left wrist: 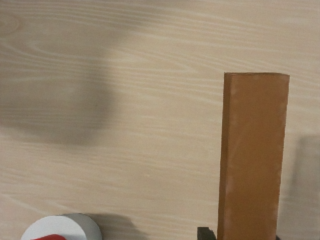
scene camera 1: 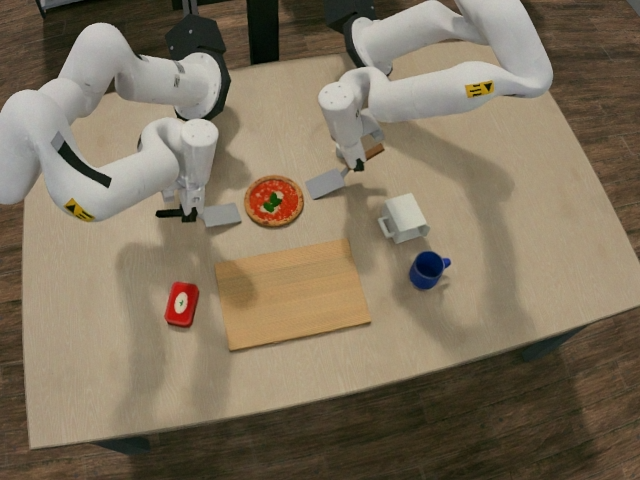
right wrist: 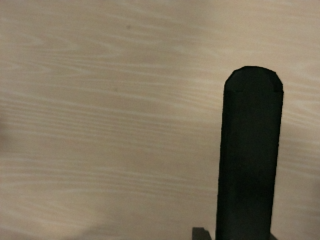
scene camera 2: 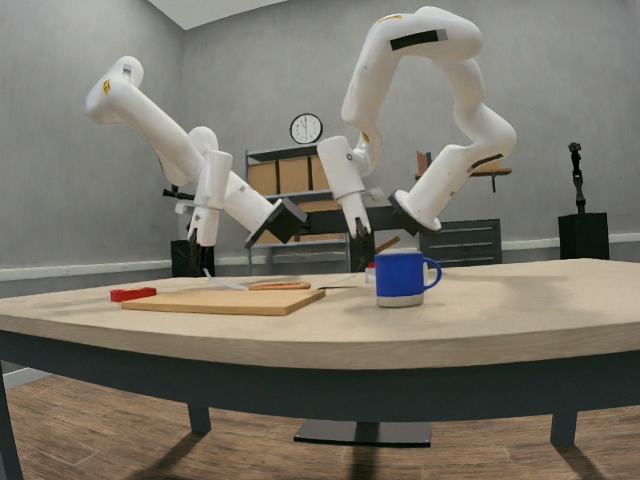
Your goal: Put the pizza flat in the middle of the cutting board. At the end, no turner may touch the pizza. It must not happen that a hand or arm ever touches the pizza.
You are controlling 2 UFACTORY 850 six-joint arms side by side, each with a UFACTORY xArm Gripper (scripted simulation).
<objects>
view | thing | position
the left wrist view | brown-handled turner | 254, 112
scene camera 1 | cutting board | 269, 298
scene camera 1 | brown-handled turner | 327, 182
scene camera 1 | black-handled turner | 228, 213
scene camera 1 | pizza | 273, 201
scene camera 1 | white mug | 404, 219
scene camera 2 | right gripper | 196, 269
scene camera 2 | cutting board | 270, 302
</objects>
